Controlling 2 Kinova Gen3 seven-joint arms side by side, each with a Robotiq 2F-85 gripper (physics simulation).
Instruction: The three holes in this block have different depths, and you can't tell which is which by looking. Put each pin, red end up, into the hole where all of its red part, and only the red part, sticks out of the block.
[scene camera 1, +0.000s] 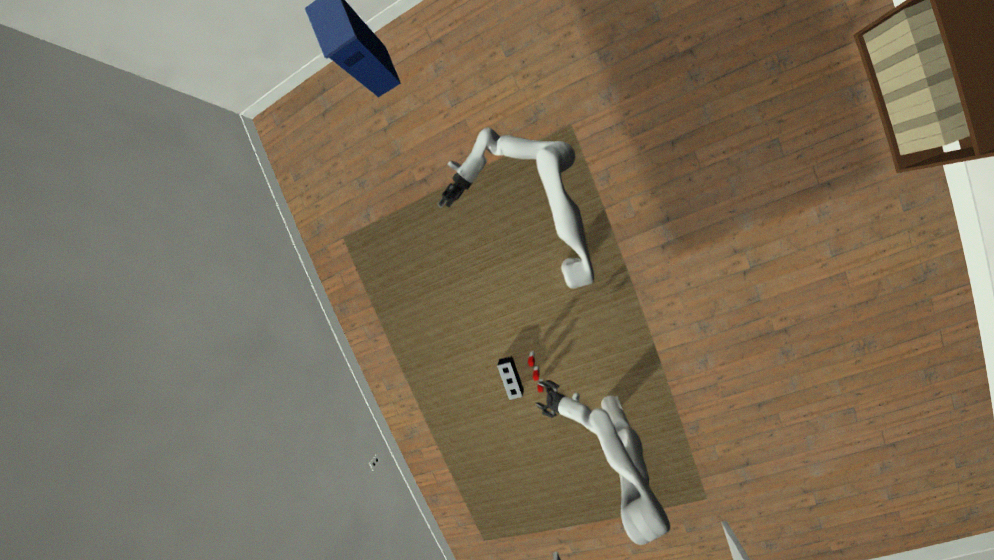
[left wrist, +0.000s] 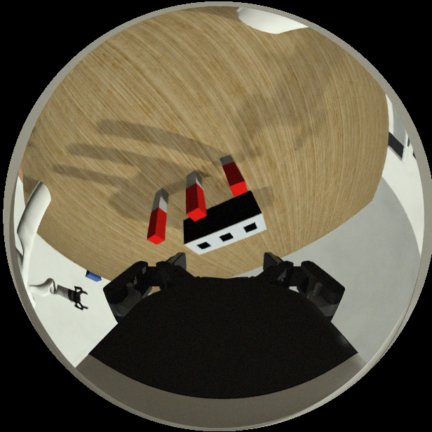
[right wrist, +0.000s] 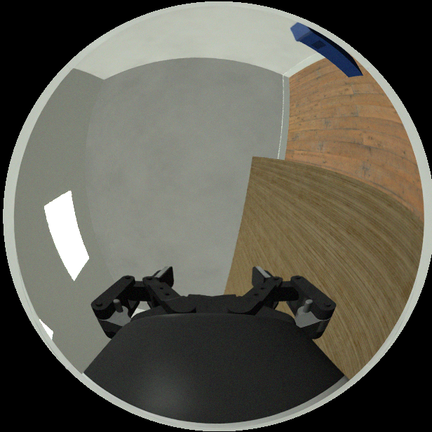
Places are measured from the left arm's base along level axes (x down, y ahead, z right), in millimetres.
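Pixels of known places: left gripper, between the fingertips: (scene camera 1: 537, 393); right gripper, between the fingertips: (scene camera 1: 443, 206); left arm's base, origin of its link: (scene camera 1: 610, 403).
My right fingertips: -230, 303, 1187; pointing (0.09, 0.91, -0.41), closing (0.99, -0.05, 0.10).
Observation:
Ahead of a thing's pixels: the offset from my right fingertips to its top centre, as dx, dy, dz. Level surfaces: height alone.
The block @[+155, +107, -868] (scene camera 1: 516, 384) (left wrist: 220, 218) has black sides and a pale top with three square holes, all empty. Three pins stand upright beside it, grey below and red above: one pin @[+110, -39, -800] (scene camera 1: 531, 361) (left wrist: 157, 225) at the left in the left wrist view, a middle pin @[+125, -29, -881] (scene camera 1: 536, 374) (left wrist: 195, 200), and one pin @[+140, -21, -953] (scene camera 1: 540, 388) (left wrist: 234, 175) at the right there. My left gripper (scene camera 1: 540, 395) (left wrist: 224, 261) is open and empty; in scene camera 1 one finger is close to the lowest pin, contact unclear. My right gripper (scene camera 1: 443, 203) (right wrist: 212, 276) is open and empty, far from the block.
The brown table top @[dx +231] (scene camera 1: 445, 299) (right wrist: 310, 225) carries the block and pins. A blue box (scene camera 1: 354, 52) (left wrist: 93, 276) (right wrist: 325, 49) is beyond it on the wooden floor (scene camera 1: 751, 313) (right wrist: 345, 120). The right arm (scene camera 1: 562, 208) reaches around the upper part of the table in scene camera 1.

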